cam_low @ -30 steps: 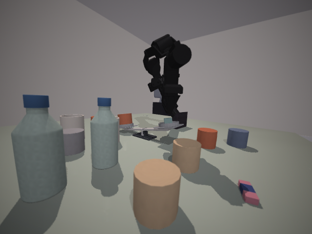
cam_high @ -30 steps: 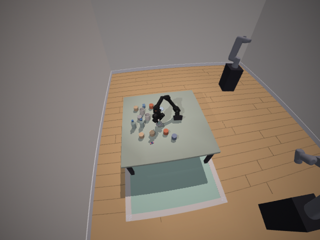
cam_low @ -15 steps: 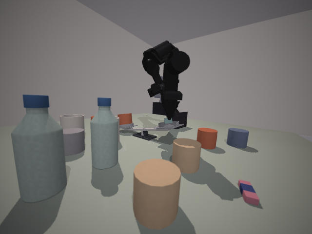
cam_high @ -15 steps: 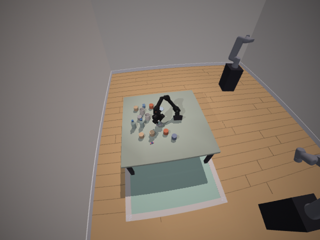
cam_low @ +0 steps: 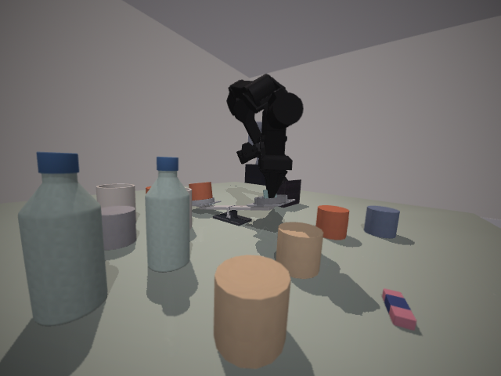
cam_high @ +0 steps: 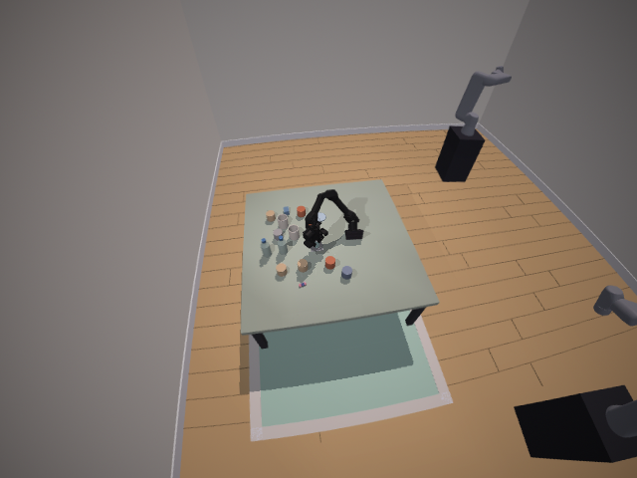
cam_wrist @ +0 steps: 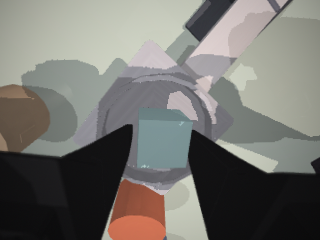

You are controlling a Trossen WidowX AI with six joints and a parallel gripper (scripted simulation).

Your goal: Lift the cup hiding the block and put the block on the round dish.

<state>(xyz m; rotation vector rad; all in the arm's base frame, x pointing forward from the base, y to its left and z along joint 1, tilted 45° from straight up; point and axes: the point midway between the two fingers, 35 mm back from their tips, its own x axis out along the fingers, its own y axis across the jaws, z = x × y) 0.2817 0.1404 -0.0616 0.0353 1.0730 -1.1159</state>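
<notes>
The pale blue round dish is 35 cm to the right of my gripper tip, 8 cm below it and 4 cm behind it. Also, from my gripper tip: balance (12 cm to the right, 6 cm below, 2 cm ahead); pale teal block (right at my gripper tip); balance beam (12 cm to the right, 4 cm below, 2 cm ahead).
</notes>
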